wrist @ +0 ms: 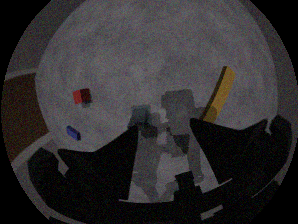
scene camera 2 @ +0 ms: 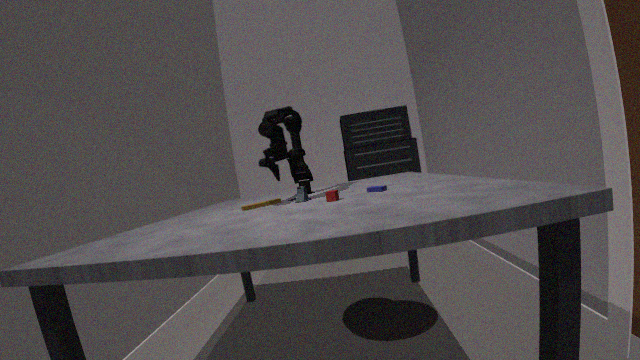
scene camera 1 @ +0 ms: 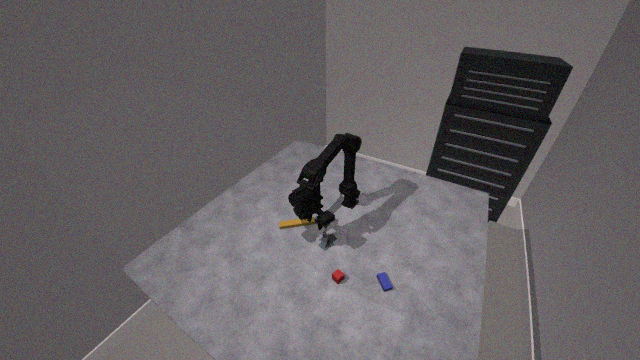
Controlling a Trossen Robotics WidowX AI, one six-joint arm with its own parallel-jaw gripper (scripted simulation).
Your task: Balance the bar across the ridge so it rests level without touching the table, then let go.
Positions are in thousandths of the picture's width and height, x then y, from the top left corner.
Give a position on a yellow bar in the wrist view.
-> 716,484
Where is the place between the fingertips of the gripper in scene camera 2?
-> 448,499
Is the gripper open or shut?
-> Open.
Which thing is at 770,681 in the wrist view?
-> The gripper.
